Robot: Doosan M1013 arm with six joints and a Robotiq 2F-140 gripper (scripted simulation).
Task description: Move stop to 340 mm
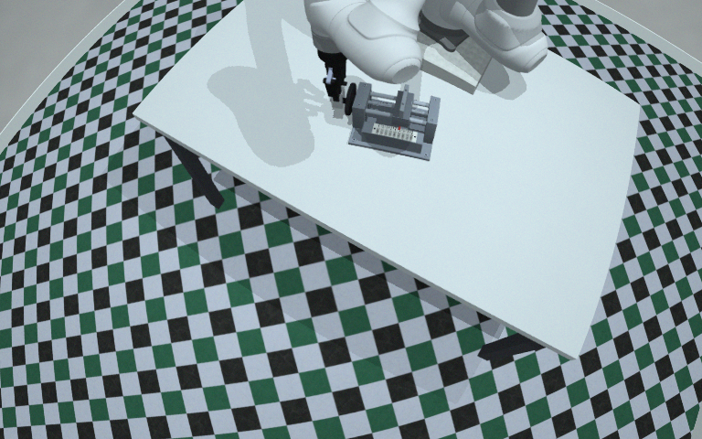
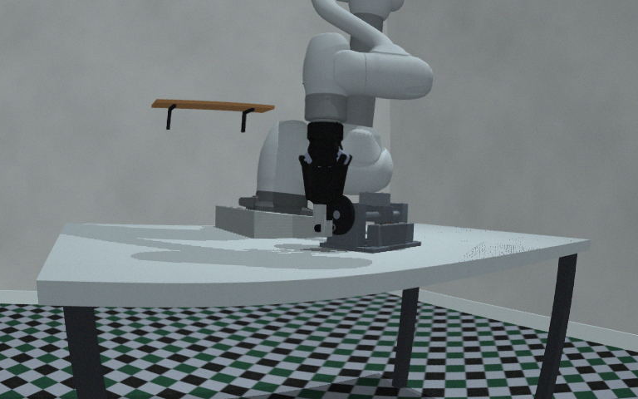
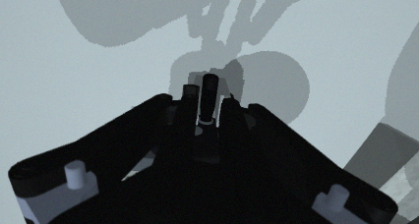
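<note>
Right now my hand is 1 cm past the black handwheel, 2 cm to the right of it and 1 cm above it. Also, from my hand: sliding stop block (6 cm behind, 15 cm to the left, 3 cm above).
</note>
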